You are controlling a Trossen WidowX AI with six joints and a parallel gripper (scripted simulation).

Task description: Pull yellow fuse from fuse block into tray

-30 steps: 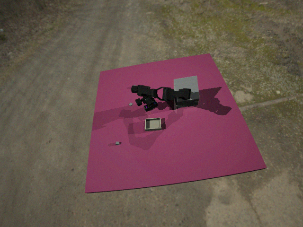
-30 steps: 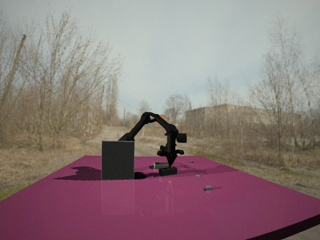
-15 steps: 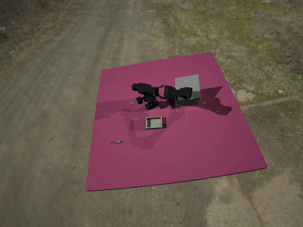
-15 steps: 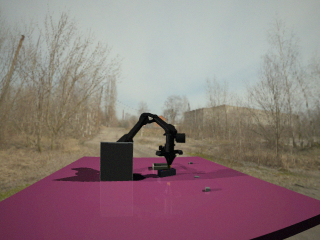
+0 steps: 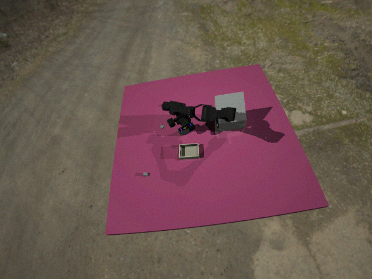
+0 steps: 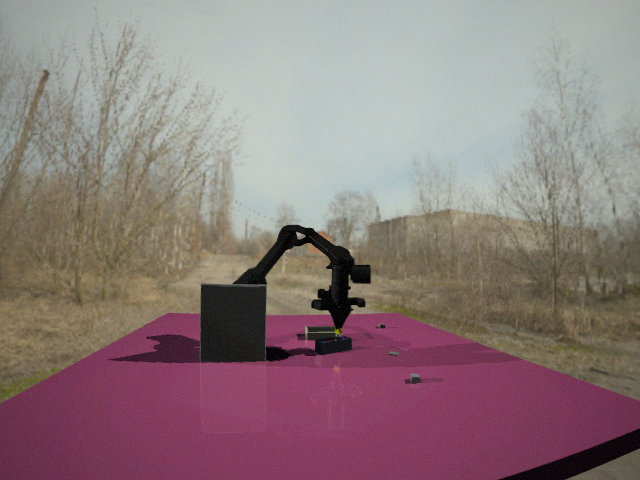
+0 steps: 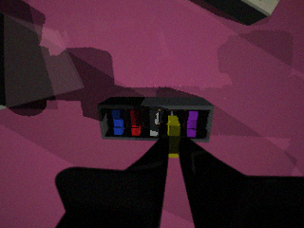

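My gripper tip is now 180 mm to the right of the grey tray, 70 mm above it and 20 mm past it. Also, from my gripper tip: yellow fuse (10 mm below).
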